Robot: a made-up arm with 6 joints.
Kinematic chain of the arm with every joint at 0, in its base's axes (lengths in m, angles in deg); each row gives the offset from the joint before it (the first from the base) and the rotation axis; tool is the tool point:
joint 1: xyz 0 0 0.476 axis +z
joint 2: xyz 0 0 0 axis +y
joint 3: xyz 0 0 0.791 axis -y
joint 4: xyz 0 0 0 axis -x
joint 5: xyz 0.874 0 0 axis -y
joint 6: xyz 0 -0.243 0 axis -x
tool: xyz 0 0 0
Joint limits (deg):
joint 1: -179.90..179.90
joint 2: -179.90..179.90
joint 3: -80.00..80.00
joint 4: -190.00..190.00
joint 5: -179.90..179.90
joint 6: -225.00..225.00
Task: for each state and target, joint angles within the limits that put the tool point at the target. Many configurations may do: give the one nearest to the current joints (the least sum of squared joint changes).
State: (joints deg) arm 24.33 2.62 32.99 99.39 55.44 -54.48
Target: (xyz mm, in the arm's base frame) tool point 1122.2 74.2 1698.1
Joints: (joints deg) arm 2.90 29.73 50.40 94.11 55.44 -54.48
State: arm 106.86 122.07 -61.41 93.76 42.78 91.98
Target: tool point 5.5 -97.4 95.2
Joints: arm 105.37 100.12 -79.90 94.84 42.78 91.98
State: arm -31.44 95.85 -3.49 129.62 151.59 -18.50
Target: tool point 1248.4 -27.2 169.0
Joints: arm -8.96 60.15 -3.04 133.57 151.59 -18.50
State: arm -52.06 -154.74 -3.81 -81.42 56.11 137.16
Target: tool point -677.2 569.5 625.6
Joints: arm -42.95 -145.00 -11.38 -79.45 56.11 137.16
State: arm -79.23 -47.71 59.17 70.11 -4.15 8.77
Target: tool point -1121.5 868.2 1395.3
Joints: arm -41.89 -61.82 66.77 65.06 -4.15 8.77
